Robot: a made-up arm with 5 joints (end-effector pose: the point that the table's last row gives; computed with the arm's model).
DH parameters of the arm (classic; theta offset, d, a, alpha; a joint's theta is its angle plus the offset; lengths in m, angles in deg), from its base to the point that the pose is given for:
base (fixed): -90 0.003 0.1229 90
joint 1: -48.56 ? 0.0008 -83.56
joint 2: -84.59 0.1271 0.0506 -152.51
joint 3: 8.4 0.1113 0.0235 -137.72
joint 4: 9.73 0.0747 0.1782 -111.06
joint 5: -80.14 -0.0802 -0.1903 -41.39
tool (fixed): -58.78 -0.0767 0 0
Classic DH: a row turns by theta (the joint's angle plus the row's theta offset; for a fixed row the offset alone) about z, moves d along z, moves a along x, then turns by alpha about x.
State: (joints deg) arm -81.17 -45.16 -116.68 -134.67 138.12
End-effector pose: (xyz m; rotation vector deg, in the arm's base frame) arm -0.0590 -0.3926 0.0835 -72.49 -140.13 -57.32
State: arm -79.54 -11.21 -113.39 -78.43 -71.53
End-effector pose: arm -0.1375 0.1457 -0.0066 175.79 -22.82 -4.09
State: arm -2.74 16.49 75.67 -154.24 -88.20
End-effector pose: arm 0.3583 -0.4715 -0.1236 15.97 90.49 92.07
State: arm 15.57 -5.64 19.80 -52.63 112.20
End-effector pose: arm 0.2302 0.0115 0.1566 -43.23 -124.30 91.49
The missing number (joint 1, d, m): -0.1765
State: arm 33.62 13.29 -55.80 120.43 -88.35
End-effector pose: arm 0.3218 -0.1693 0.3502 -91.18 74.02 60.39
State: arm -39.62 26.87 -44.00 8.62 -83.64
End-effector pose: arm -0.0615 -0.2170 -0.4055 71.15 -7.53 26.13
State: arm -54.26 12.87 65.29 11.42 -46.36
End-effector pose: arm 0.0377 0.0619 0.1965 106.28 11.14 -91.82
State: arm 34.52 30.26 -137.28 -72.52 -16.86
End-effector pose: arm 0.1175 -0.3247 -0.1966 99.05 10.58 95.76
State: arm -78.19 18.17 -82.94 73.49 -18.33
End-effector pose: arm 0.2770 -0.1436 -0.3108 59.19 -37.50 127.30
